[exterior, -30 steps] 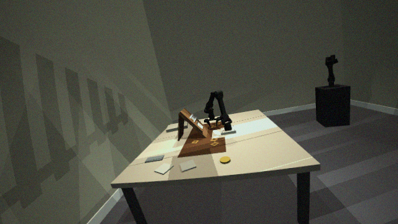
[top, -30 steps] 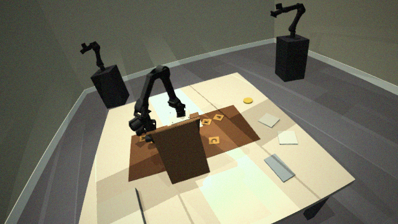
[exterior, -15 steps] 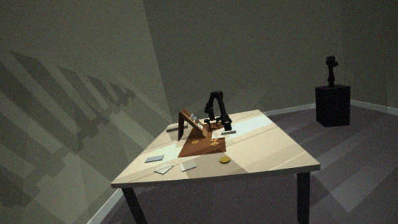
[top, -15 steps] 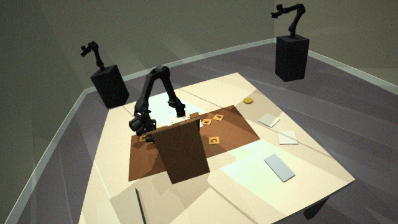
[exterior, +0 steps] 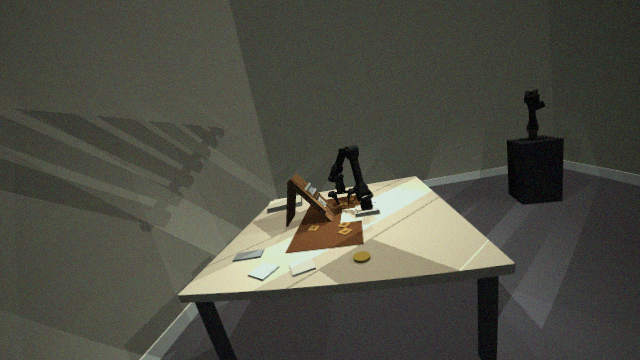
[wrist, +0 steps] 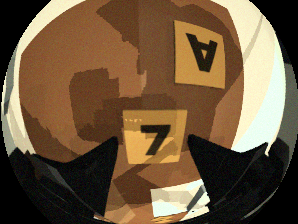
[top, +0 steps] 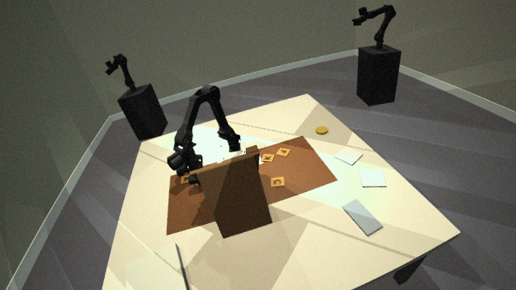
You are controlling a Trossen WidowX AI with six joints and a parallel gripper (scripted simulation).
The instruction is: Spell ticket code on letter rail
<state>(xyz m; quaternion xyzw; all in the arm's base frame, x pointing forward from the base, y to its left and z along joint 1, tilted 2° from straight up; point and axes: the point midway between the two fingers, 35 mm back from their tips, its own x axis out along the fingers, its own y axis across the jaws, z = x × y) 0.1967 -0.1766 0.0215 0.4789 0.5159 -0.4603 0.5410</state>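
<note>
The orange tile marked 7 is right at my gripper tip. The rest, counted from my gripper tip: brown mat (210 mm to the left); white ticket (160 mm to the left, 100 mm ahead, 90 mm above); orange tile marked g (230 mm to the left, 180 mm above, 140 mm ahead).
</note>
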